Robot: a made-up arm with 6 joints. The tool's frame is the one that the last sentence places.
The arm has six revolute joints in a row. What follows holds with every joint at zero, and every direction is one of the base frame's.
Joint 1 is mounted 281 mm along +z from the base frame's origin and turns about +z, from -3.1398 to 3.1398 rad.
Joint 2 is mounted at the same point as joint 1 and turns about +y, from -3.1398 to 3.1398 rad.
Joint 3 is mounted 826 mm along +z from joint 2 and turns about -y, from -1.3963 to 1.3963 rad.
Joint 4 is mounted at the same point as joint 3 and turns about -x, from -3.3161 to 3.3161 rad.
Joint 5 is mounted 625 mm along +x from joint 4 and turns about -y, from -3.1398 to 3.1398 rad.
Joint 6 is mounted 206 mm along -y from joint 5 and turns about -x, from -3.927 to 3.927 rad.
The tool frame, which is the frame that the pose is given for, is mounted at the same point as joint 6; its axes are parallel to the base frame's.
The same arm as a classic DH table. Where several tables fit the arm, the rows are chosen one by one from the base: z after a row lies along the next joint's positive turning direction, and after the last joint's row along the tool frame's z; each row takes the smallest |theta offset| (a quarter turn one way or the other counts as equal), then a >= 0, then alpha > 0; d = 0 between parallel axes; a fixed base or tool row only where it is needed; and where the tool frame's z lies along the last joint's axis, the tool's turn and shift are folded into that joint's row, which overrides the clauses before.
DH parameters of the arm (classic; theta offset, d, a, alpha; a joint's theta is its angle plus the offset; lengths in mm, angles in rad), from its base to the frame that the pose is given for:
joint 1: 0 281 0 -1.5708
joint 2: -1.5708 0 826 3.1416
joint 3: 0 0 0 -1.5708
joint 4: 0 -625 0 1.5708
joint 5: 0 206 0 -1.5708
joint 6: 1.5708 0 0 1.5708
tool (fixed): -1.5708 0 0 0
Joint limits (rad, base to tool): -3.1398..3.1398 -3.1398..3.1398 -1.3963..1.3963 -3.3161..3.3161 -3.1398..3.1398 -3.927..3.927

